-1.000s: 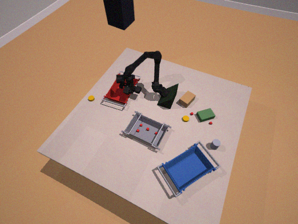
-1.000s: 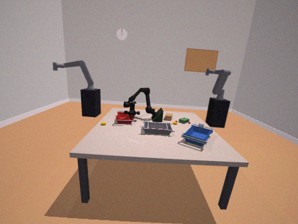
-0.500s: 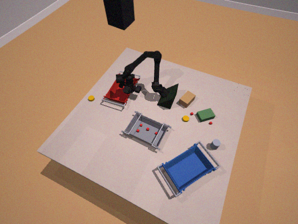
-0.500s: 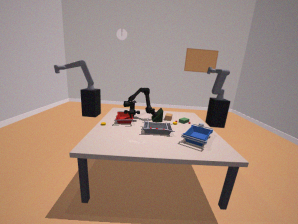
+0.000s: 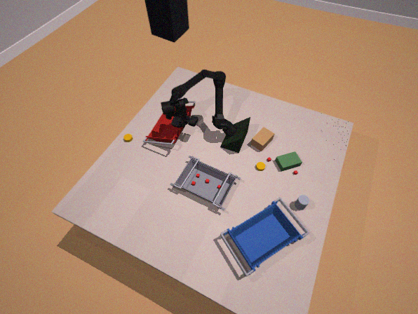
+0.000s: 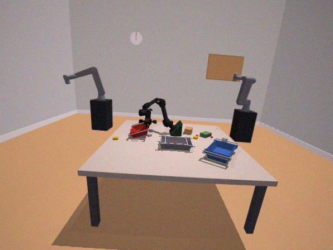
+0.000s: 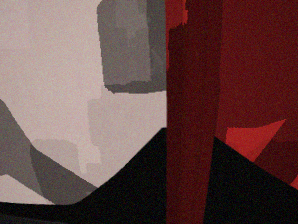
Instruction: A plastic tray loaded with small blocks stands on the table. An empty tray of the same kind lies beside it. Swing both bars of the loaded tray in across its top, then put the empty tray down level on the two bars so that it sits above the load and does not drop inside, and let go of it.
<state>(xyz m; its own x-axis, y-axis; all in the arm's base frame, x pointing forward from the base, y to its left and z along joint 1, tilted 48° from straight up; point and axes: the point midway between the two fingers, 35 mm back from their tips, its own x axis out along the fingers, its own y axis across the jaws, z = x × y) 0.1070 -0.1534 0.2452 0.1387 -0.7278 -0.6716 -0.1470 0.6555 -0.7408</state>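
Now: gripper tip 1 cm short of the red tray and 8 cm to the left of it. From my gripper tip the other things lie so: grey cylinder (11 cm ahead, 80 cm to the left, 3 cm below); then green block (10 cm behind, 65 cm to the left, 4 cm below); then tan box (17 cm behind, 46 cm to the left, 3 cm below).
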